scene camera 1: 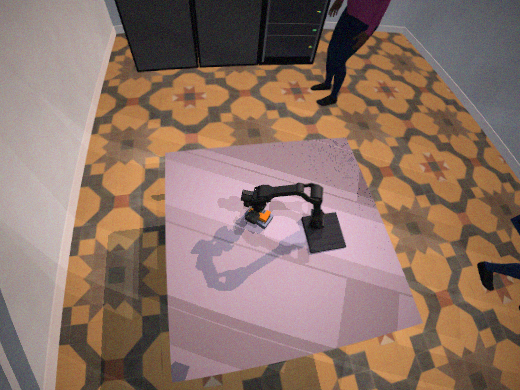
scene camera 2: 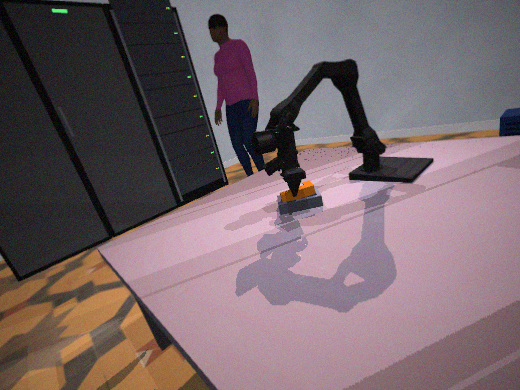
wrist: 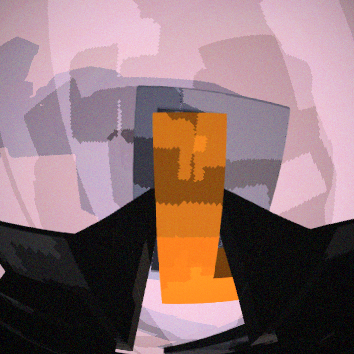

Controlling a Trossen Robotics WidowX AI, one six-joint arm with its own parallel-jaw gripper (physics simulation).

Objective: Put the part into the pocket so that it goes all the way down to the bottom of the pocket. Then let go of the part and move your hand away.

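Where they show: gripper, fingertip midpoint: (scene camera 1: 256, 214) (scene camera 2: 293, 195) (wrist: 186, 195); arm's base, link origin: (scene camera 1: 315, 224) (scene camera 2: 371, 168).
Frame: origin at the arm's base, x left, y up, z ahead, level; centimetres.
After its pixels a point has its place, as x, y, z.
Observation:
The orange part (scene camera 1: 265, 215) {-13.0, 4.3, 26.9} (scene camera 2: 306, 189) {-12.1, 3.5, 29.5} (wrist: 189, 155) {-18.2, 3.7, 32.6} is a long block, and it stands up above the rim of the grey pocket block (scene camera 1: 266, 224) {-8.9, 1.1, 27.5} (scene camera 2: 305, 203) {-12.0, -0.3, 32.0} (wrist: 255, 132) {-21.3, 1.2, 30.2}. My gripper (scene camera 1: 257, 213) {-16.2, 2.1, 31.0} (scene camera 2: 295, 193) {-16.2, 2.1, 31.0} (wrist: 186, 195) {-16.2, 2.1, 31.0} is shut on the part, with one black finger on each long side. In the wrist view the part lies over the pocket's opening, and a thin dark strip of the opening shows beyond its far end. The part's lower side and the pocket's bottom are hidden, so its depth inside cannot be seen.
The pocket block stands on the pink table top (scene camera 1: 260, 310) {32.3, -2.3, 46.7} (scene camera 2: 425, 250) {21.6, -2.4, 47.1}. The arm's black base plate (scene camera 1: 327, 240) {11.2, -0.7, -2.4} (scene camera 2: 395, 170) {8.5, -0.6, 2.3} is to the right of the block. Dark cabinets (scene camera 1: 227, 32) (scene camera 2: 65, 125) and a person in a magenta top (scene camera 1: 367, 12) (scene camera 2: 235, 72) stand beyond the table.

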